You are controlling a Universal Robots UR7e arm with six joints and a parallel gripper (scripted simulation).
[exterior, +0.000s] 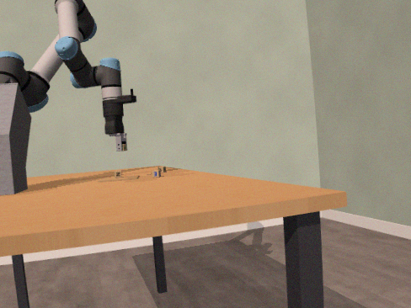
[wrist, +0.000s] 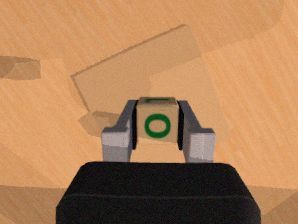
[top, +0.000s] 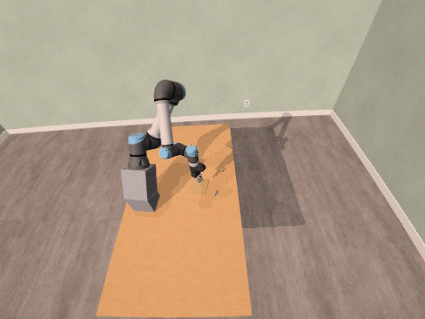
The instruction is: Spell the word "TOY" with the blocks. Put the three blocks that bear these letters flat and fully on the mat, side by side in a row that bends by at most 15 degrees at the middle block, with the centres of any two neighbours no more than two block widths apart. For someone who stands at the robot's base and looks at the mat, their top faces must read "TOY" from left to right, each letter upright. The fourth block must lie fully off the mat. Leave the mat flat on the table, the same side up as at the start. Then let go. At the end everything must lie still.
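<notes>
My hand is 12 cm above the tan mat, 2 cm past it and 1 cm to the right of it. Round my hand: O block: 1 cm below; then Y block: 12 cm ahead, 11 cm below, 5 cm to the right; then T block: 11 cm below, 5 cm to the left, 3 cm behind.
</notes>
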